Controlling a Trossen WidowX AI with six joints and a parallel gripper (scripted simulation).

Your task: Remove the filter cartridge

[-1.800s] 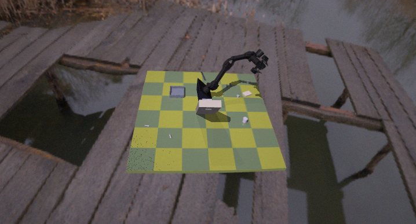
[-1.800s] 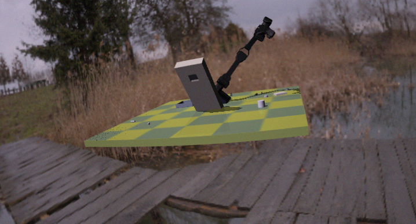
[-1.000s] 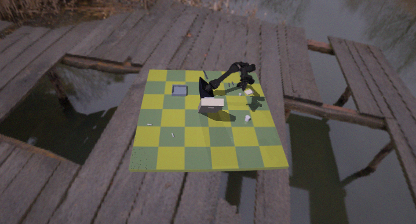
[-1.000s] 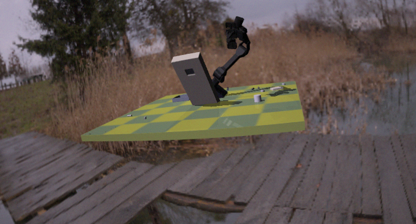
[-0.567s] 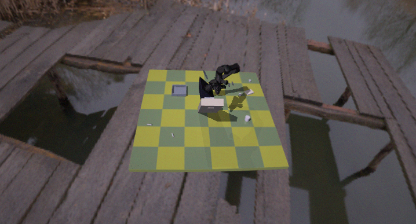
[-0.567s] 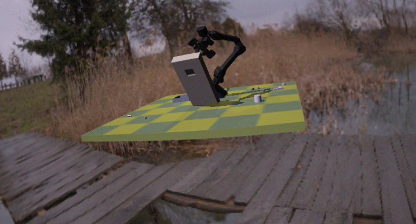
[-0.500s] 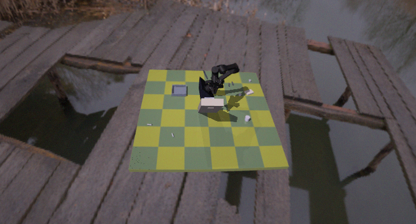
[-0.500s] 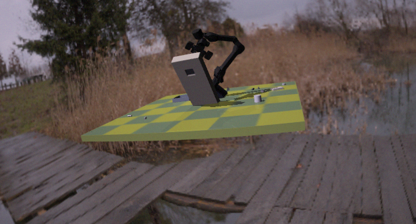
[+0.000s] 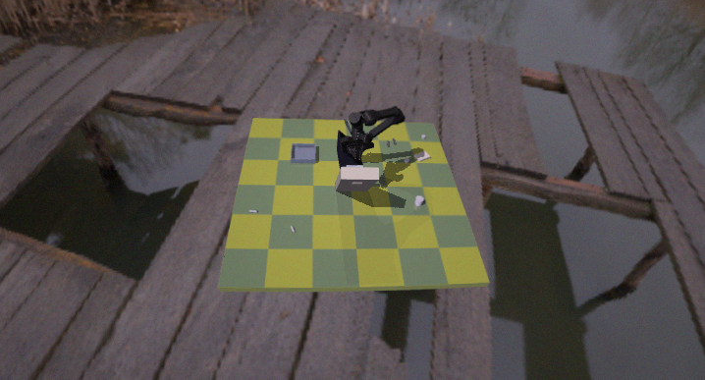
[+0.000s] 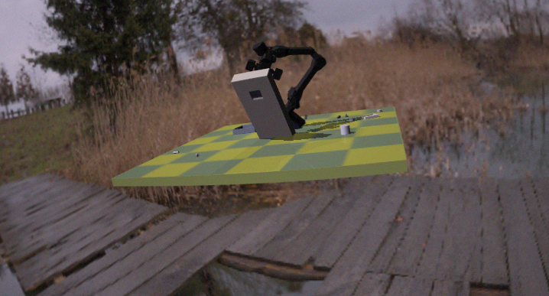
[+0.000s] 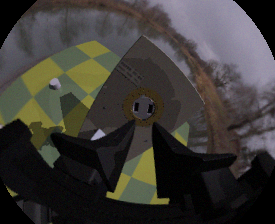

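The filter cartridge lies 6 cm ahead of my gripper tip, 1 cm to the right of it and 5 cm below it. Round my gripper tip: grey tray (40 cm behind, 25 cm to the right, 30 cm below); then flat white block (34 cm behind, 52 cm to the left, 30 cm below).
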